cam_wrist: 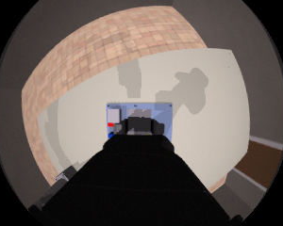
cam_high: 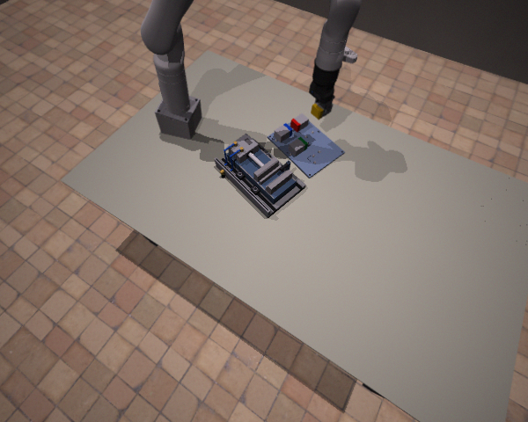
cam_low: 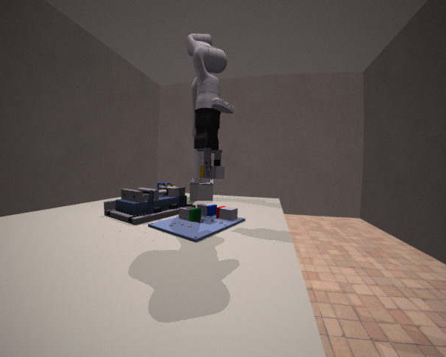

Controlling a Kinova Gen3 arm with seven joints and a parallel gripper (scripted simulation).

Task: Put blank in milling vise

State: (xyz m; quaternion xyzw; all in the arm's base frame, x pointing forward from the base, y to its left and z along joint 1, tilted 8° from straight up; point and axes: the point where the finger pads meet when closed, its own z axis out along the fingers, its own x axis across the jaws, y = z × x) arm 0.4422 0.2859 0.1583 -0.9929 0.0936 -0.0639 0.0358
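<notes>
Now: hand 2 cm above the yellow-ended blank. The rest, counted from my hand: green-ended blank (2 cm behind, 9 cm to the right, 16 cm below); red-ended blank (9 cm behind, 1 cm to the left, 16 cm below); blue plate (1 cm behind, 4 cm to the right, 18 cm below).
</notes>
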